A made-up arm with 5 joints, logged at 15 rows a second.
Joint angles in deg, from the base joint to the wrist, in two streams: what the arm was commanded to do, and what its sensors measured. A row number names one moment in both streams.
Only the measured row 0 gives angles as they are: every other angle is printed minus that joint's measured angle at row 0.
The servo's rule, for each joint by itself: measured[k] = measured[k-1] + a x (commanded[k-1-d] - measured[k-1]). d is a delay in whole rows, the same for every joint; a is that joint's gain. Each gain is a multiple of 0.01, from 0.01 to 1. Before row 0 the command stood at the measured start. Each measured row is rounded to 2 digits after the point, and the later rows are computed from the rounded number. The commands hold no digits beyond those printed.
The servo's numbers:
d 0
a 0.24 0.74 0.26 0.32 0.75
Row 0, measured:
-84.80, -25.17, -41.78, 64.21, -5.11
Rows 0 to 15, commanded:
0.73, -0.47, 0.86, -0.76, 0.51
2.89, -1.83, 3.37, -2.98, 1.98
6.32, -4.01, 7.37, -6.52, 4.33
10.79, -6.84, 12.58, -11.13, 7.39
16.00, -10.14, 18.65, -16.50, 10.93
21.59, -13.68, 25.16, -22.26, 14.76
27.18, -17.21, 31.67, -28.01, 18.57
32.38, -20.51, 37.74, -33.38, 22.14
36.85, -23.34, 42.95, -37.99, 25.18
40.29, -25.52, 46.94, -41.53, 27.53
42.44, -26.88, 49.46, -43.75, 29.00
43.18, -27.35, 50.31, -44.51, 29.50
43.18, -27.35, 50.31, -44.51, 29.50
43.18, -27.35, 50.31, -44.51, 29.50
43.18, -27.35, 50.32, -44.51, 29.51
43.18, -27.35, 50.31, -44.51, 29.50
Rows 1 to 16, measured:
0.18, -0.35, 0.22, -0.24, 0.38
0.83, -1.45, 1.04, -1.12, 1.58
2.15, -3.34, 2.69, -2.85, 3.64
4.22, -5.93, 5.26, -5.50, 6.45
7.05, -9.05, 8.74, -9.02, 9.81
10.54, -12.48, 13.01, -13.26, 13.52
14.53, -15.98, 17.86, -17.98, 17.31
18.81, -19.33, 23.03, -22.91, 20.93
23.14, -22.30, 28.21, -27.74, 24.12
27.26, -24.68, 33.08, -32.15, 26.68
30.90, -26.31, 37.34, -35.86, 28.42
33.85, -27.08, 40.71, -38.63, 29.23
36.09, -27.28, 43.21, -40.51, 29.43
37.79, -27.33, 45.06, -41.79, 29.48
39.08, -27.34, 46.43, -42.66, 29.50
40.06, -27.35, 47.44, -43.25, 29.50

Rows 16 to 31, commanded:
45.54, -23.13, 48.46, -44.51, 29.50
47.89, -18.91, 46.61, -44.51, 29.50
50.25, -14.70, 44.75, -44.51, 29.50
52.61, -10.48, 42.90, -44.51, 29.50
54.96, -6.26, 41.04, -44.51, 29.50
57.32, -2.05, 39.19, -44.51, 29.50
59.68, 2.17, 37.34, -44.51, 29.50
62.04, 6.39, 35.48, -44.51, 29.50
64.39, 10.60, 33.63, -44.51, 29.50
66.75, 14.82, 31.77, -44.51, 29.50
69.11, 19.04, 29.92, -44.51, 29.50
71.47, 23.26, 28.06, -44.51, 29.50
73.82, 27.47, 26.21, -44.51, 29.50
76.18, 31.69, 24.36, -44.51, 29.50
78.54, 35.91, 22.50, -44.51, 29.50
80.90, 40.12, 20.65, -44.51, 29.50
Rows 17 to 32, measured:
41.38, -24.23, 47.71, -43.65, 29.50
42.94, -20.29, 47.42, -43.93, 29.50
44.69, -16.15, 46.73, -44.12, 29.50
46.59, -11.95, 45.73, -44.24, 29.50
48.60, -7.74, 44.51, -44.33, 29.50
50.69, -3.53, 43.13, -44.39, 29.50
52.85, 0.69, 41.62, -44.43, 29.50
55.06, 4.91, 40.02, -44.46, 29.50
57.30, 9.12, 38.36, -44.48, 29.50
59.57, 13.34, 36.65, -44.49, 29.50
61.86, 17.56, 34.90, -44.50, 29.50
64.17, 21.78, 33.12, -44.50, 29.50
66.49, 25.99, 31.32, -44.50, 29.50
68.82, 30.21, 29.51, -44.50, 29.50
71.15, 34.43, 27.69, -44.50, 29.50
73.49, 38.64, 25.86, -44.50, 29.50

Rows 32 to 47, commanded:
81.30, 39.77, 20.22, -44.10, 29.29
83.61, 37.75, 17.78, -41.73, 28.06
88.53, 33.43, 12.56, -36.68, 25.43
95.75, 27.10, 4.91, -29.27, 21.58
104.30, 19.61, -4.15, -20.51, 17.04
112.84, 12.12, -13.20, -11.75, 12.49
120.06, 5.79, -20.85, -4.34, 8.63
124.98, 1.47, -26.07, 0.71, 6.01
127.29, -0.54, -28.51, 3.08, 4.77
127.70, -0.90, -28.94, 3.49, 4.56
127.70, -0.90, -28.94, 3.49, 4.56
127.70, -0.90, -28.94, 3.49, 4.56
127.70, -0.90, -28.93, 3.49, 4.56
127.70, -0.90, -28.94, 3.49, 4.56
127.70, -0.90, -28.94, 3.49, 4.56
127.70, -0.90, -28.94, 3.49, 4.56
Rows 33 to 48, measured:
75.36, 39.48, 24.39, -44.37, 29.34
77.34, 38.20, 22.67, -43.53, 28.38
80.03, 34.67, 20.04, -41.34, 26.17
83.80, 29.07, 16.11, -37.48, 22.73
88.72, 22.07, 10.84, -32.05, 18.46
94.51, 14.71, 4.59, -25.55, 13.98
100.64, 8.11, -2.02, -18.76, 9.97
106.48, 3.20, -8.27, -12.53, 7.00
111.47, 0.43, -13.53, -7.53, 5.33
115.37, -0.55, -17.54, -4.00, 4.75
118.33, -0.81, -20.50, -1.60, 4.61
120.58, -0.88, -22.69, 0.03, 4.57
122.29, -0.89, -24.31, 1.14, 4.56
123.59, -0.90, -25.51, 1.89, 4.56
124.58, -0.90, -26.40, 2.40, 4.56
125.33, -0.90, -27.06, 2.75, 4.56

